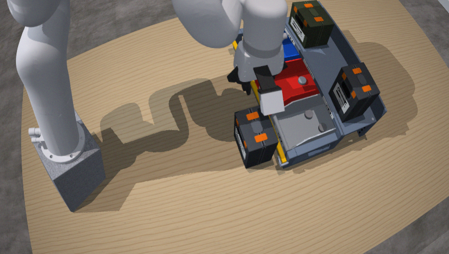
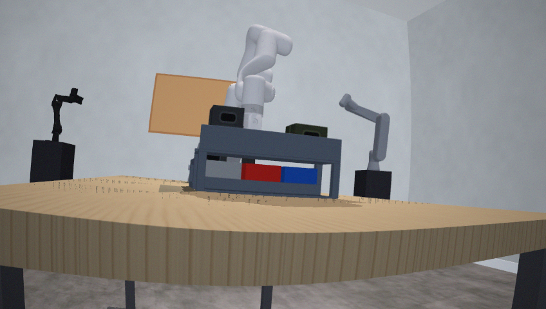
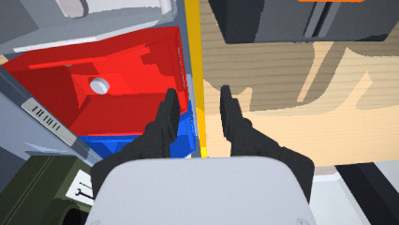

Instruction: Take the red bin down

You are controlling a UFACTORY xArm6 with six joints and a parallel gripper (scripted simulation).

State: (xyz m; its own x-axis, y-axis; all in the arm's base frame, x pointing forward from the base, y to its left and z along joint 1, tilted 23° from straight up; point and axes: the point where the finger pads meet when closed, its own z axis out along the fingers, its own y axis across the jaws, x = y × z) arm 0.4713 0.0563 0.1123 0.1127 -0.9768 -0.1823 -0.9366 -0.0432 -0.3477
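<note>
The yellow rail lies 40 mm below my hand. Round my hand: grey bin 120 mm ahead, 100 mm to the right, 50 mm below; blue bin 120 mm to the left, 90 mm ahead, 50 mm below; red bin 100 mm ahead, 50 mm below, 10 mm to the left.
</note>
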